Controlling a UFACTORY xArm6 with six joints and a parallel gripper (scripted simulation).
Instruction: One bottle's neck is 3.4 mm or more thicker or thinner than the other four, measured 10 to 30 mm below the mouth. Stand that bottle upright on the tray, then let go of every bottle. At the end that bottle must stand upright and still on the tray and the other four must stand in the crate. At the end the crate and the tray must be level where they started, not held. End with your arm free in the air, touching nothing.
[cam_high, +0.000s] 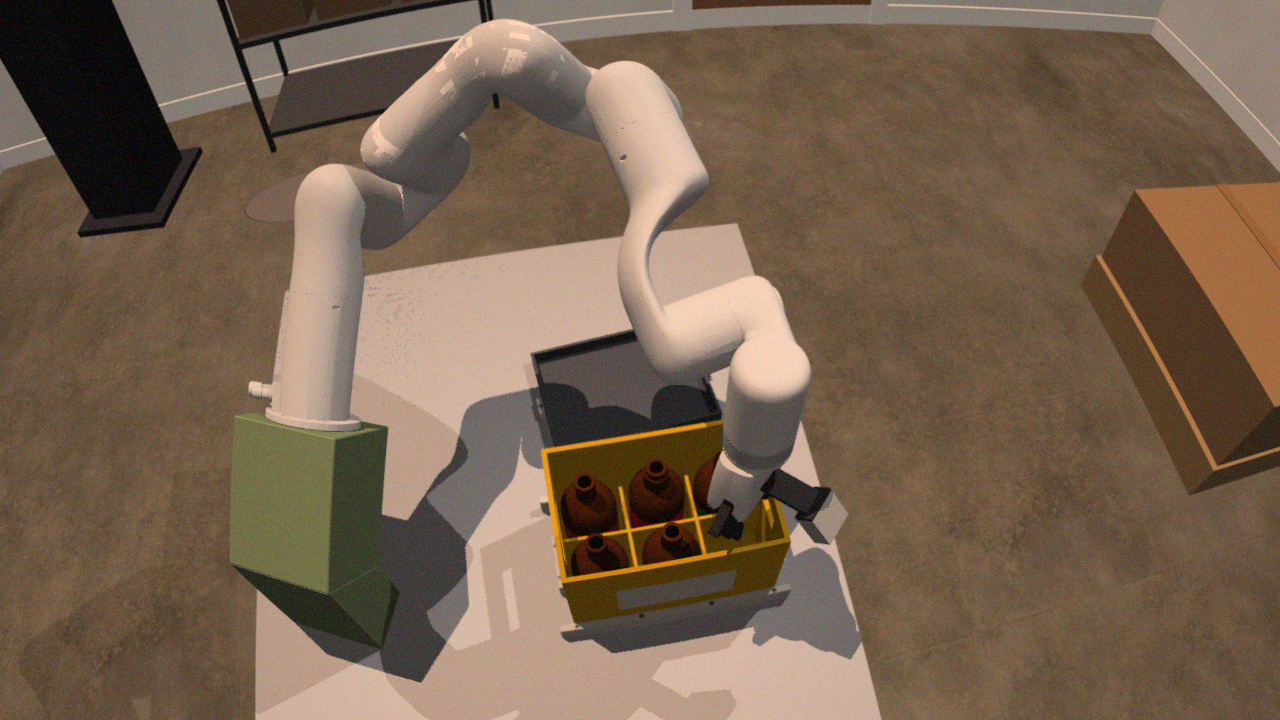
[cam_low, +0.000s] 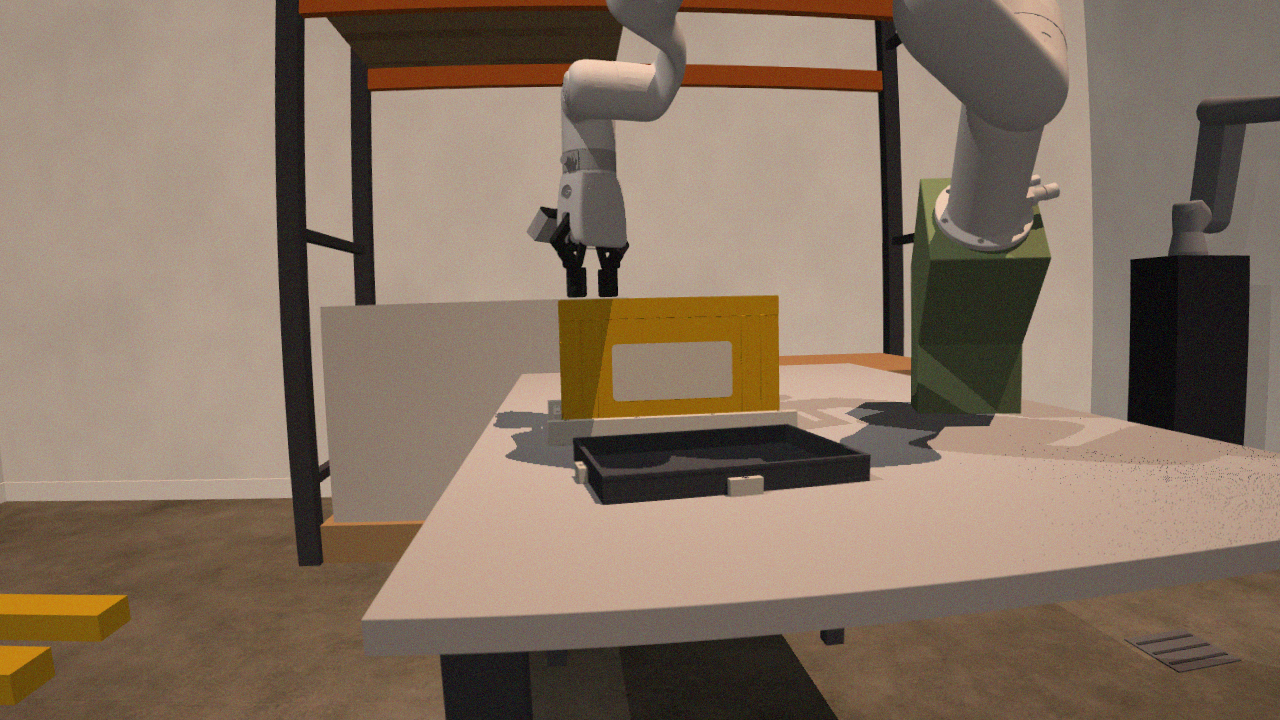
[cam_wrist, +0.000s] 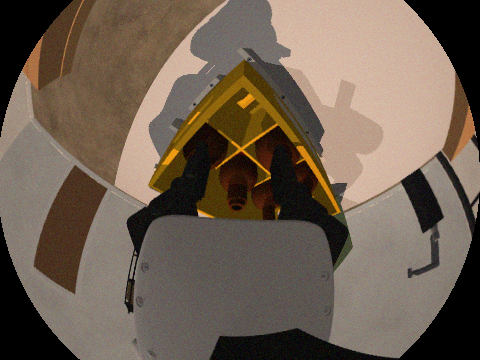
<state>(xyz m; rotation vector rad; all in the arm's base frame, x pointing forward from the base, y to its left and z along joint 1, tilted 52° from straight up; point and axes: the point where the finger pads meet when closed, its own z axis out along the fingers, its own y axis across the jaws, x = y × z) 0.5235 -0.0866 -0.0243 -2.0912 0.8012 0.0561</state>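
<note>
My hand is 110 mm above the yellow crate, 90 mm past it and 30 mm to the right of it. Also, from my hand: glass bottle (110 mm below, 100 mm behind, 80 mm to the left); then dark tray (300 mm to the left, 180 mm below, 150 mm behind).
</note>
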